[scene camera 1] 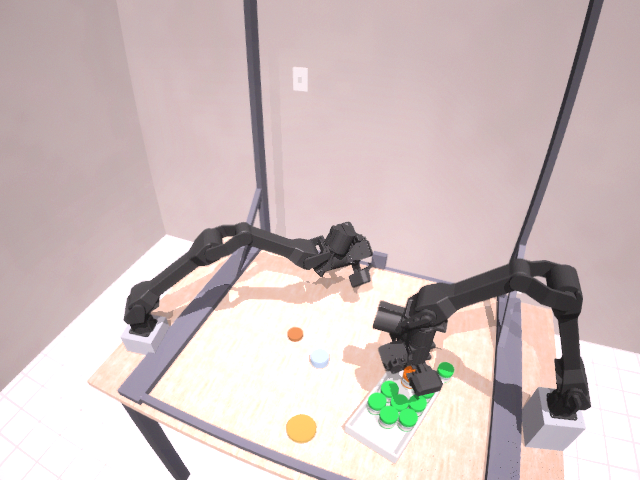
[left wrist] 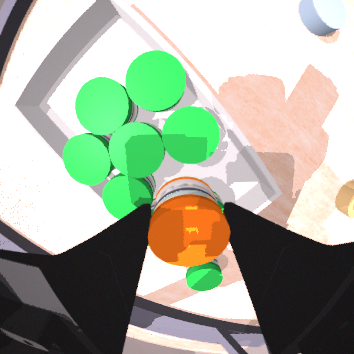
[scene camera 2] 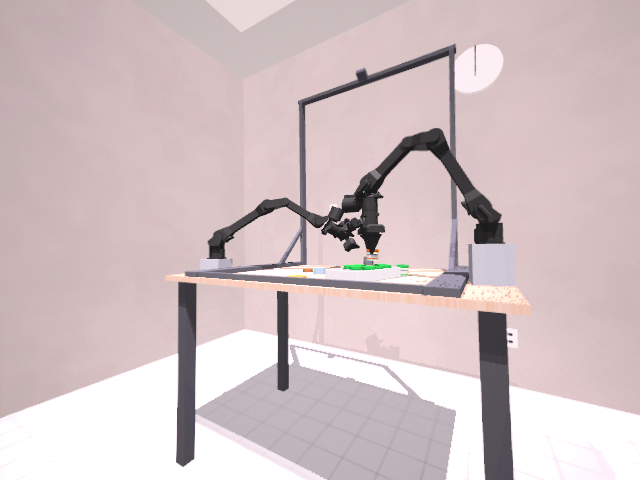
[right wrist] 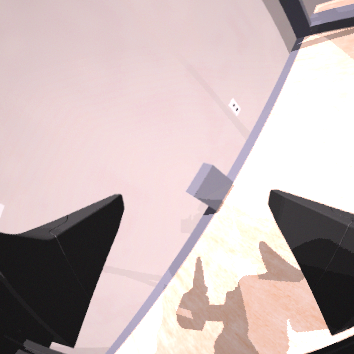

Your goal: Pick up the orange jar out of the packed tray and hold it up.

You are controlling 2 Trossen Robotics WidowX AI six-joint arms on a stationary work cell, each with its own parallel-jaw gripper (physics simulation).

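Places are measured from the left arm's base along level axes (x ahead, y right, z down), in millimetres.
Where they show: left gripper, fingertip midpoint: [scene camera 1: 408, 377] [left wrist: 187, 209] [scene camera 2: 370, 253]; right gripper, fingertip midpoint: [scene camera 2: 356, 241] [right wrist: 196, 199]; left arm's base, link origin: [scene camera 1: 561, 406] [scene camera 2: 489, 243]; right arm's base, link origin: [scene camera 1: 143, 326] [scene camera 2: 216, 258].
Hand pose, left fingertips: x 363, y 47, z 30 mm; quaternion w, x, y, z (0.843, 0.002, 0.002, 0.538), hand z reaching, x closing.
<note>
Each offset is from my left fingertips to the top centre of the thing.
The orange jar {dx -7, dy +3, dz -18 mm} [scene camera 1: 408, 374] [scene camera 2: 372, 254] [left wrist: 189, 232] is upright between the fingers of my left gripper [scene camera 1: 409, 368] [scene camera 2: 372, 251] [left wrist: 187, 209], which is shut on it. In scene camera 2 the jar is above the lids in the tray. The pale tray {dx +13, dy -44, dz +50 mm} [scene camera 1: 369, 443] [scene camera 2: 356, 274] [left wrist: 70, 50] holds several green-lidded jars {dx +31, dy -84, dz +40 mm} [scene camera 1: 388, 415] [scene camera 2: 353, 267] {dx +63, dy -52, dz +40 mm} [left wrist: 155, 80] packed close together. In scene camera 1 a finger hides part of the orange jar and some green lids. My right gripper [scene camera 1: 363, 264] [right wrist: 196, 199] is open and empty above the table's far edge.
A separate green-lidded jar {dx -104, dy +77, dz +44 mm} [scene camera 1: 445, 369] [left wrist: 204, 277] stands outside the tray's far end. A light blue round piece {dx +232, dy +63, dz +62 mm} [scene camera 1: 319, 358] [scene camera 2: 319, 270] [left wrist: 322, 15], an orange-brown disc {dx +319, dy +134, dz +74 mm} [scene camera 1: 295, 333] [scene camera 2: 308, 270] and a flat yellow disc {dx +228, dy -145, dz +74 mm} [scene camera 1: 301, 428] lie left of the tray in scene camera 1.
</note>
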